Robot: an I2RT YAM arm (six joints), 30 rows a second.
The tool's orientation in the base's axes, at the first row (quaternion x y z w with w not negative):
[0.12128 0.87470 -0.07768 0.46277]
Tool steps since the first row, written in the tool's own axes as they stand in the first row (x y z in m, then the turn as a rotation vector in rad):
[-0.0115 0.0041 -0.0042 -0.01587 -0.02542 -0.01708]
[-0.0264 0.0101 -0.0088 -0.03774 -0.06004 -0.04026]
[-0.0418 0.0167 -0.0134 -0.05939 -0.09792 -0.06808]
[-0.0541 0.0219 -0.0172 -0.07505 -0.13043 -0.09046]
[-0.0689 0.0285 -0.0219 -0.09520 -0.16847 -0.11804]
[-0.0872 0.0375 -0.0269 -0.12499 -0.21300 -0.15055]
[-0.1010 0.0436 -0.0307 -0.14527 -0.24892 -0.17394]
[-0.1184 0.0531 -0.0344 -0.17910 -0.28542 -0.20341]
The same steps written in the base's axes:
[0.0041 0.0034 0.0118 -0.01212 -0.02235 0.02331]
[0.0102 0.0082 0.0266 -0.02842 -0.05285 0.05521]
[0.0168 0.0135 0.0417 -0.04944 -0.08529 0.08961]
[0.0220 0.0177 0.0539 -0.06788 -0.11310 0.11588]
[0.0281 0.0231 0.0687 -0.08957 -0.14554 0.14891]
[0.0367 0.0304 0.0864 -0.11177 -0.18434 0.19283]
[0.0429 0.0352 0.0998 -0.12947 -0.21581 0.22357]
[0.0521 0.0428 0.1161 -0.14480 -0.24823 0.26895]

